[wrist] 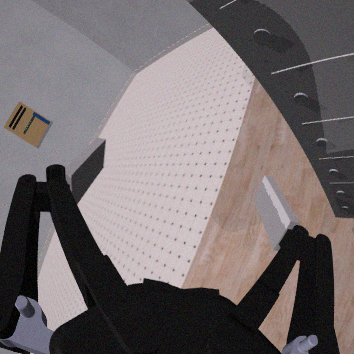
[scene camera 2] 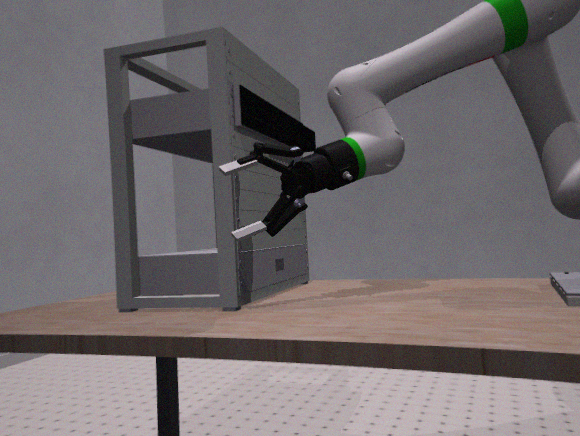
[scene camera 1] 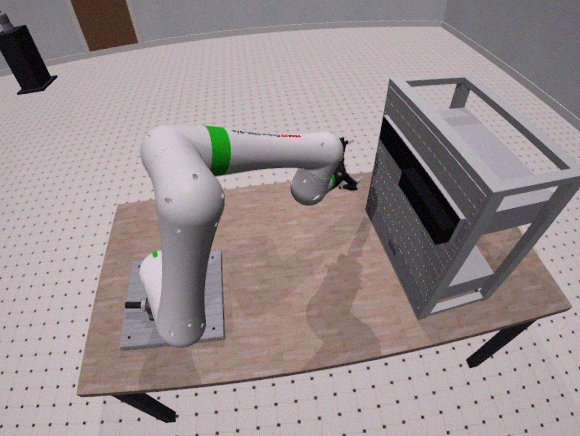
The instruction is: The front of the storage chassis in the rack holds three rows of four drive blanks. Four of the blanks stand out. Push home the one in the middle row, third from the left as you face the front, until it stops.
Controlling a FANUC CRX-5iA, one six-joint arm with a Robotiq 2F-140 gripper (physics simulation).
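Frame: origin at the arm's base, x left, y ahead, z down, level; metres.
Seen in the pictures: gripper, fingertip midpoint: (wrist: 183, 170) (scene camera 2: 228, 205) (scene camera 1: 356, 159).
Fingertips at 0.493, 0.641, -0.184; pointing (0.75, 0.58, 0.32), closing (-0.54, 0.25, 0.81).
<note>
A point is followed by its place in that frame, as x, y, z.
The storage chassis (scene camera 1: 429, 206) {0.016, 0.712, -0.417} (scene camera 2: 274, 119) {0.183, 0.712, -0.411} shows as a long black front in the upper part of the grey rack (scene camera 1: 465, 250) {-0.080, 0.793, -0.360} (scene camera 2: 218, 100) {0.417, 0.708, -0.409} (wrist: 300, 115) {0.400, 0.689, -0.189}. Its separate drive blanks, their rows and which ones stand out cannot be told apart in the scene views. The chassis does not show in the wrist view. My gripper (scene camera 1: 356, 161) {0.493, 0.641, -0.184} (scene camera 2: 243, 198) (wrist: 183, 170) {0.493, 0.641, -0.184} is open wide, its light finger pads far apart with nothing between them. It is in front of the rack, off to one side of the face and apart from it. In scene camera 2 it appears lower than the chassis.
The rack stands on a wooden table (scene camera 1: 280, 210) {0.439, 0.338, 0.027} (scene camera 2: 400, 325) {0.483, 0.329, 0.027} (wrist: 250, 170) {0.596, 0.740, 0.027}. Ventilated and plain panels fill the rack's front above and below the chassis. The arm's base plate (scene camera 1: 215, 280) {0.097, 0.105, 0.002} is at the table's other end. A black pedestal (scene camera 1: 27, 60) stands on the floor far off.
</note>
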